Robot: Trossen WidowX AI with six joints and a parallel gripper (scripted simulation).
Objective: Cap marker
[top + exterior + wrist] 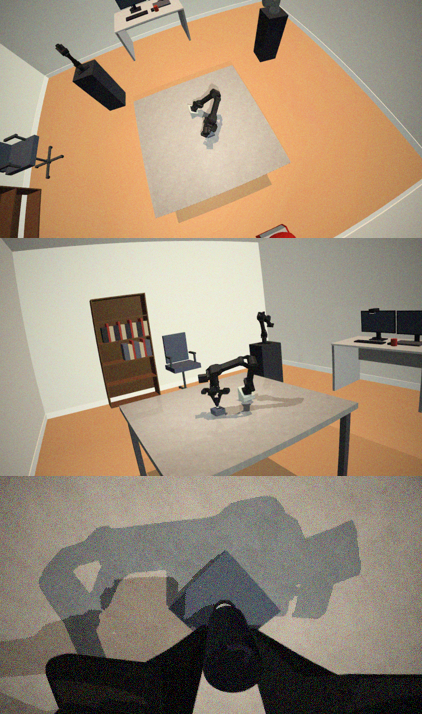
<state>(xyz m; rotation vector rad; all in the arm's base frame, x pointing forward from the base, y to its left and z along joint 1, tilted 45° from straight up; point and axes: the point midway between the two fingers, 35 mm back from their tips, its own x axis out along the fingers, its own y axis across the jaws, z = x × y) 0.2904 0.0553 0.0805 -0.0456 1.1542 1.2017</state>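
My gripper tip is 1 cm below the dark marker cap. From my gripper tip the other things lie so: grey-blue holder block 6 cm below.
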